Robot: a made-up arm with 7 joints. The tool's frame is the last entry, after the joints. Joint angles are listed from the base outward.
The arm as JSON. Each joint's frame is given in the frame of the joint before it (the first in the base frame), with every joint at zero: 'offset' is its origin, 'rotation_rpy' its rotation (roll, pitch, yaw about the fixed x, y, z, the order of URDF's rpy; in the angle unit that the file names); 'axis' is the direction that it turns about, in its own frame. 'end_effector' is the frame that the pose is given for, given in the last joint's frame.
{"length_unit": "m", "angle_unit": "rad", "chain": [
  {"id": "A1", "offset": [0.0, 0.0, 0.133], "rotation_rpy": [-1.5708, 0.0, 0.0], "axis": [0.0, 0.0, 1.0]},
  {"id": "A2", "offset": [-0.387, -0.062, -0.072], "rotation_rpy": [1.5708, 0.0, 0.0], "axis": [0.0, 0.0, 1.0]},
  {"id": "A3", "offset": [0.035, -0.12, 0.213], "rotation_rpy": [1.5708, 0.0, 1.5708], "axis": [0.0, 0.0, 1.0]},
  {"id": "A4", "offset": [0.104, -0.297, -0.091], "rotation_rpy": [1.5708, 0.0, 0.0], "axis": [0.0, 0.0, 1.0]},
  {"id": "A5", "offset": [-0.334, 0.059, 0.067], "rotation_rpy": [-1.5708, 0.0, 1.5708], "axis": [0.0, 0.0, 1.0]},
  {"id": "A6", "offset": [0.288, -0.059, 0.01], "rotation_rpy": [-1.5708, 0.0, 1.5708], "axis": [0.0, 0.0, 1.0]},
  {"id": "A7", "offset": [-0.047, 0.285, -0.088], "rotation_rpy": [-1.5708, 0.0, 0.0], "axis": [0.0, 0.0, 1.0]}
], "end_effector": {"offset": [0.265, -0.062, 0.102], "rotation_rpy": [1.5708, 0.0, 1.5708]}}
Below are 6 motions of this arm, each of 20 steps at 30 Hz.
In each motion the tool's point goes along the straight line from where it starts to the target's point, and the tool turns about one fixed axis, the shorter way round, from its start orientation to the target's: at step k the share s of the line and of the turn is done. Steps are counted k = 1, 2, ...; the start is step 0. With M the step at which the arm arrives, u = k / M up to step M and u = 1 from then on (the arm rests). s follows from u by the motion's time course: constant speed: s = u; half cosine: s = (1 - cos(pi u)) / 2; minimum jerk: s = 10 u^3 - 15 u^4 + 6 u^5.
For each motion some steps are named. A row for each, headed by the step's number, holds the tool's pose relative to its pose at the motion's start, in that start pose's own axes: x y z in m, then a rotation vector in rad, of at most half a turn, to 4 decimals.
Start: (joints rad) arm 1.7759 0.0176 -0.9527 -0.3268 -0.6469 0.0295 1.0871
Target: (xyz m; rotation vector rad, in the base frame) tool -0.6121 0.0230 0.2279 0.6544 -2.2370 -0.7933
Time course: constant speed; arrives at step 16
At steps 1, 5, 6, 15, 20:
1: -0.0217 0.0310 0.0052 -0.0259 -0.0018 0.0214
5: -0.1086 0.1549 0.0262 -0.1294 -0.0090 0.1072
6: -0.1304 0.1858 0.0315 -0.1553 -0.0108 0.1286
15: -0.3259 0.4646 0.0787 -0.3882 -0.0270 0.3216
20: -0.3477 0.4955 0.0839 -0.4141 -0.0288 0.3431

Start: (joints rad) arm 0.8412 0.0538 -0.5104 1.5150 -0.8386 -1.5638 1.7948
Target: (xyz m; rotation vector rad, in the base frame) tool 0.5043 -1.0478 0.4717 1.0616 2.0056 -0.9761
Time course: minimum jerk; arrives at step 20
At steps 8, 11, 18, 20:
8: 0.2291 0.1795 0.0051 -0.0768 0.0370 -0.3783
11: 0.4281 0.3353 0.0095 -0.1435 0.0692 -0.7069
18: 0.7155 0.5605 0.0158 -0.2399 0.1156 -1.1816
20: 0.7217 0.5654 0.0159 -0.2420 0.1166 -1.1918

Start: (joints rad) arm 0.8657 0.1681 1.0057 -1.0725 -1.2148 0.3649 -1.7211
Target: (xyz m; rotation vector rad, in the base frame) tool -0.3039 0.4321 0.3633 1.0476 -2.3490 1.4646
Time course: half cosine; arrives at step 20
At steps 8, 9, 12, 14, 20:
8: 0.0267 -0.0647 -0.0680 0.0640 -0.2377 0.6195
9: 0.0325 -0.0790 -0.0830 0.0781 -0.2902 0.7563
12: 0.0505 -0.1226 -0.1288 0.1212 -0.4503 1.1737
14: 0.0613 -0.1487 -0.1563 0.1470 -0.5462 1.4236
20: 0.0772 -0.1874 -0.1968 0.1852 -0.6880 1.7932

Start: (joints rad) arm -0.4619 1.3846 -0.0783 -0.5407 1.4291 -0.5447 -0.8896
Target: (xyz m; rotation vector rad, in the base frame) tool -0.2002 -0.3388 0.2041 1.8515 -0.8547 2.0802
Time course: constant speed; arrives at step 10
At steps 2, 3, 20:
2: 0.0342 0.0012 0.0150 0.0117 0.0704 0.0029
3: 0.0513 0.0018 0.0226 0.0175 0.1057 0.0043
20: 0.1709 0.0059 0.0752 0.0584 0.3522 0.0144

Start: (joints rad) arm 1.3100 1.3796 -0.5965 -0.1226 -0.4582 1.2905 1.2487
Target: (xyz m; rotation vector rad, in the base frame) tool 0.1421 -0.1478 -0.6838 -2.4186 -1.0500 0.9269
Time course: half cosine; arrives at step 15
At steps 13, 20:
13: 0.5085 -0.1335 -0.4967 -1.0505 -0.0599 -0.8347
20: 0.5315 -0.1395 -0.5191 -1.0980 -0.0626 -0.8724

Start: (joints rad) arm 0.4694 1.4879 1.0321 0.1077 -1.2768 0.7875 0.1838
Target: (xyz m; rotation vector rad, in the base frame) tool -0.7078 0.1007 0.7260 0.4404 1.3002 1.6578
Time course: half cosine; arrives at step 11
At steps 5, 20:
5: -0.0672 -0.0341 0.0840 0.1873 -0.2932 -0.1869
20: -0.1567 -0.0796 0.1958 0.4367 -0.6838 -0.4358

